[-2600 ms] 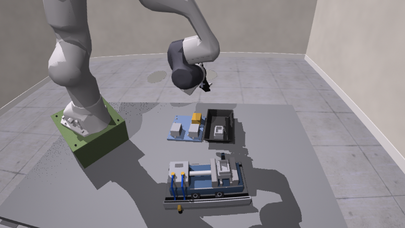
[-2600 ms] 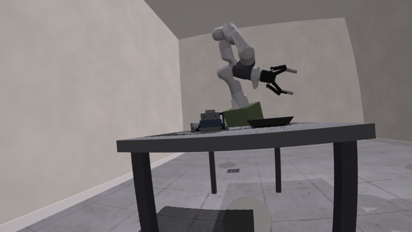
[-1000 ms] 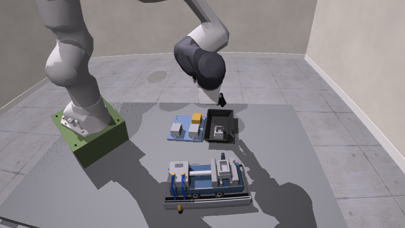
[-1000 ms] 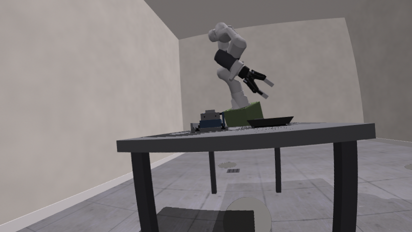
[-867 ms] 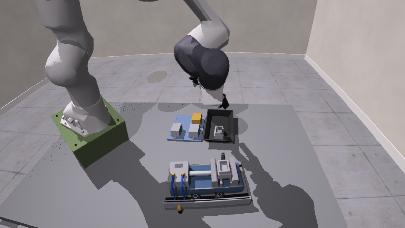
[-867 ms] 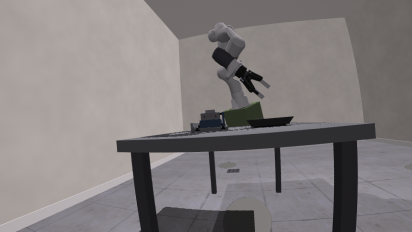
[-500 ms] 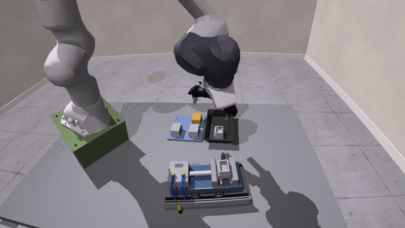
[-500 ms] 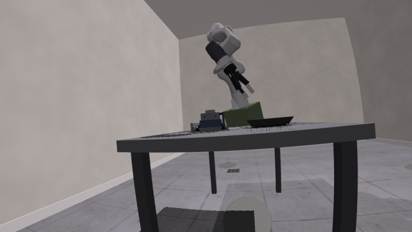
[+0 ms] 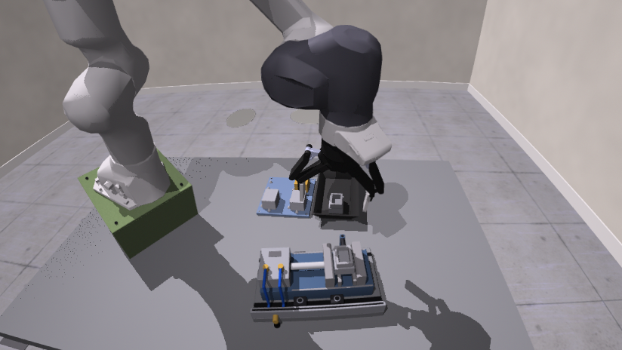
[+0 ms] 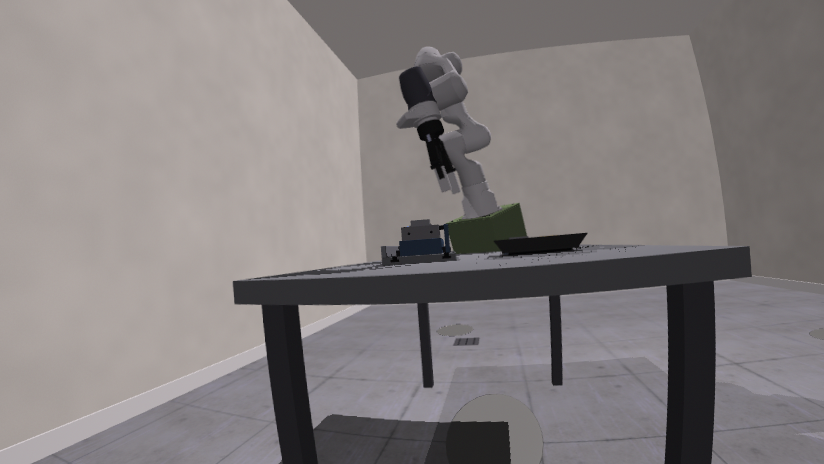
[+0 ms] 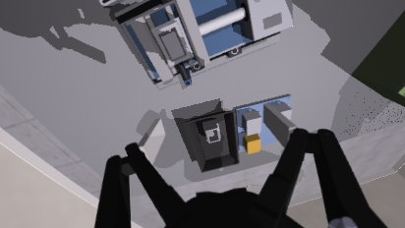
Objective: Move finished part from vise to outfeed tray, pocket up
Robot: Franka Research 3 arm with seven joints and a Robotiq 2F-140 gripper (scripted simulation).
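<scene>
My gripper is now 16 cm above the vise, 10 cm to the left of it and 3 cm past it. From my hand the other things lie so: orange block 27 cm to the left, 17 cm below, 13 cm behind; then blue fixture plate 22 cm to the left, 19 cm below, 18 cm behind.
</scene>
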